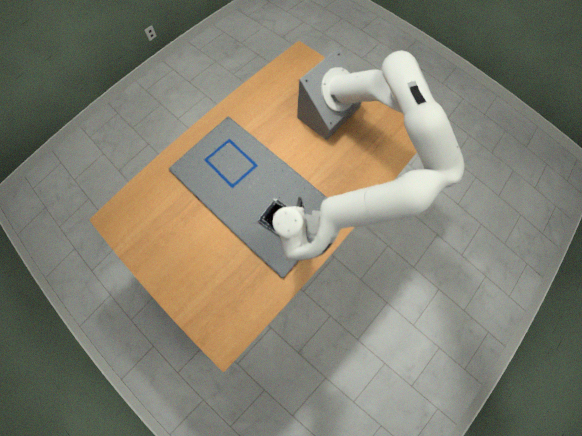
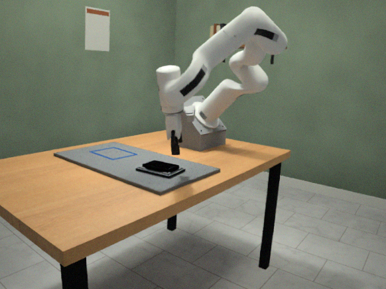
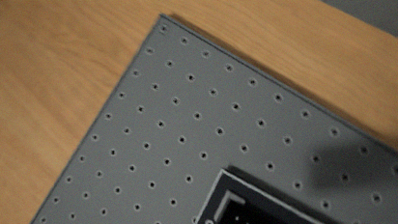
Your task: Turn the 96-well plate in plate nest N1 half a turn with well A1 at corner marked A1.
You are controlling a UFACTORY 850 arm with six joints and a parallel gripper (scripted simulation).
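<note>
Now: the 96-well plate 90 mm below my hand, 70 mm to the right of it and 20 mm ahead of it. Round my hand: plate nest N1: 110 mm below, 70 mm to the right, 20 mm ahead.
</note>
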